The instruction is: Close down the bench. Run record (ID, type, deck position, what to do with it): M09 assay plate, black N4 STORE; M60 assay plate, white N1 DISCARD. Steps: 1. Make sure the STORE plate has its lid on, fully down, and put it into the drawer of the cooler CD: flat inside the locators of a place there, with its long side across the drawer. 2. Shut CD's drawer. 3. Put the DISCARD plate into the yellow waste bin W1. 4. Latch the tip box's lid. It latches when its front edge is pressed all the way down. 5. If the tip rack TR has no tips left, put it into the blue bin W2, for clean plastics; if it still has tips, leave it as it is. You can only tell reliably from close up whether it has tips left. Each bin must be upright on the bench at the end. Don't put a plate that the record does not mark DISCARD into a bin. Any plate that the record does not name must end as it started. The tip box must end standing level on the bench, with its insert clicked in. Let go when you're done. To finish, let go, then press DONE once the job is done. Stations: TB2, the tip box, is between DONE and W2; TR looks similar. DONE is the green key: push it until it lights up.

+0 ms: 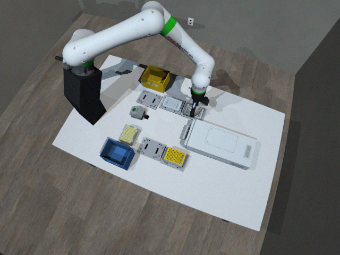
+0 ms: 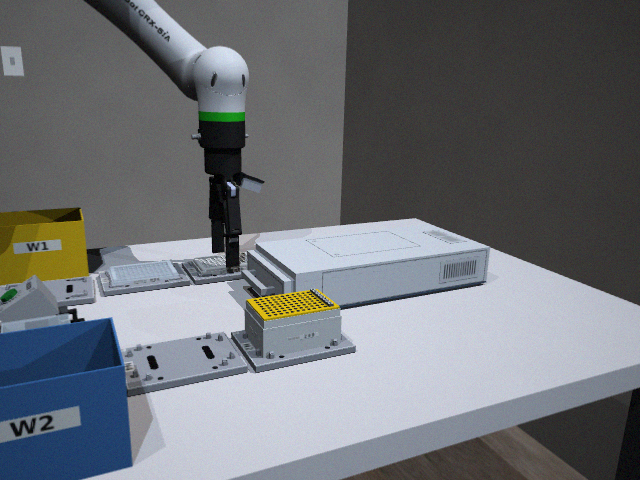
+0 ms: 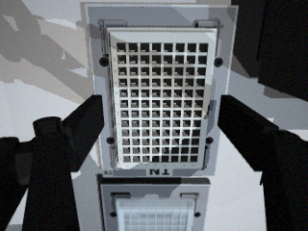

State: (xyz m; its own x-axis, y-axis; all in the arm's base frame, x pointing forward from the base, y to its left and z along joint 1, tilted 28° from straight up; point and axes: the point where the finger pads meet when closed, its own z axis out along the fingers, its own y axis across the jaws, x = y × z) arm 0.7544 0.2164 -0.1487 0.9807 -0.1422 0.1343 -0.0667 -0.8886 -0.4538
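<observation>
Now: the white plate 30 mm below my hand. Also, from my hand: cooler drawer 130 mm ahead, 200 mm to the right, 10 mm below; cooler CD 190 mm ahead, 200 mm to the right, 10 mm below; black plate 100 mm ahead, 190 mm to the right, 30 mm below.
</observation>
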